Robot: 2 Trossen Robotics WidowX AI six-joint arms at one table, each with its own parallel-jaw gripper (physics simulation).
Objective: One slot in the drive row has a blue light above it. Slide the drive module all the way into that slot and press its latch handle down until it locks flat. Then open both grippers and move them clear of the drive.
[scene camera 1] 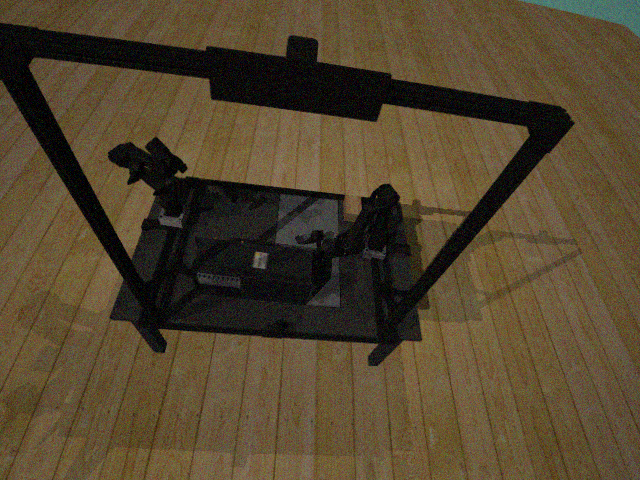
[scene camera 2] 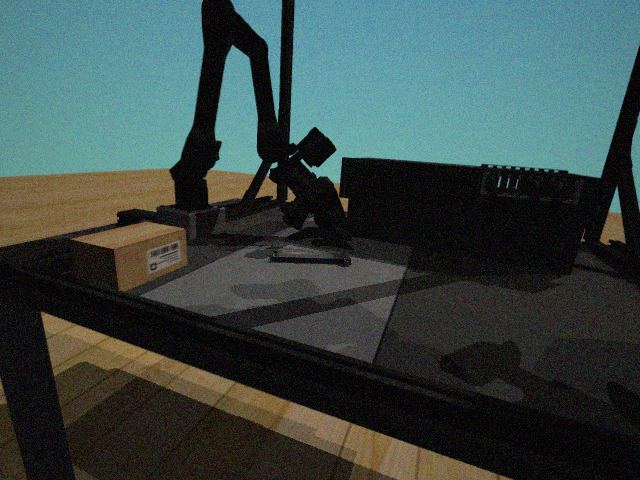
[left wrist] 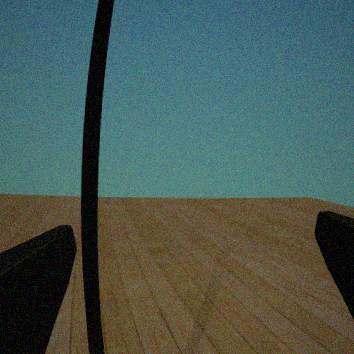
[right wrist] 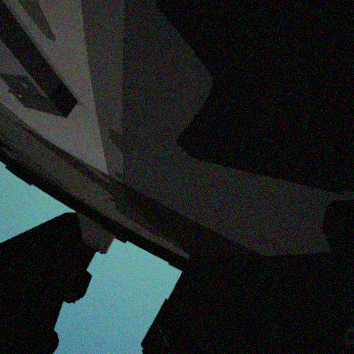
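Where they show: left gripper, between the fingertips: (scene camera 1: 140, 189) (left wrist: 197, 233); right gripper, between the fingertips: (scene camera 2: 349, 234) (right wrist: 205, 222); left arm's base, origin of its link: (scene camera 1: 173, 211) (right wrist: 86, 242); right arm's base, origin of its link: (scene camera 1: 375, 244) (scene camera 2: 191, 207).
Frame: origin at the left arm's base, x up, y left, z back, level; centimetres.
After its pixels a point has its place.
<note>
The drive module (scene camera 2: 310, 258) @[x -6.2, y 4.5, z -60.6 cm] is a flat dark slab lying on the grey table (scene camera 2: 237, 281) @[x -7.0, y 17.3, z -65.8 cm] (scene camera 1: 309, 219) @[x -7.0, y 13.4, z -59.8 cm], apart from the chassis. The dark chassis (scene camera 2: 423, 210) @[x 1.0, y -17.2, z -46.0 cm] (scene camera 1: 270, 281) @[x 9.9, y -32.3, z -48.1 cm] stands on the table; its drive row (scene camera 2: 510, 183) @[x 7.3, y -30.1, z -30.3 cm] (scene camera 1: 218, 280) @[x 5.3, y -32.7, z -28.8 cm] shows pale slits, and I cannot make out a blue light. My right gripper (scene camera 2: 315, 233) (scene camera 1: 310, 238) is open and empty, low over the table just behind the module. My left gripper (scene camera 1: 134, 167) (left wrist: 197, 233) @[x 35.4, y -20.1, z -2.8 cm] is open and empty, raised beyond the table's back left corner and facing the floor and wall.
A cardboard box (scene camera 2: 132, 257) @[x -3.0, y 25.7, z -75.8 cm] (scene camera 1: 352, 210) @[x -1.2, y 18.7, z -79.6 cm] with a white label sits by the right arm's base. A black overhead frame (scene camera 1: 294, 86) @[x 96.0, y -46.9, z -51.1 cm] spans the table on slanted legs (scene camera 1: 475, 224) @[x 69.3, y -42.5, z -93.5 cm]; one post (left wrist: 91, 175) @[x 34.9, y -45.9, z -8.2 cm] crosses the left wrist view.
</note>
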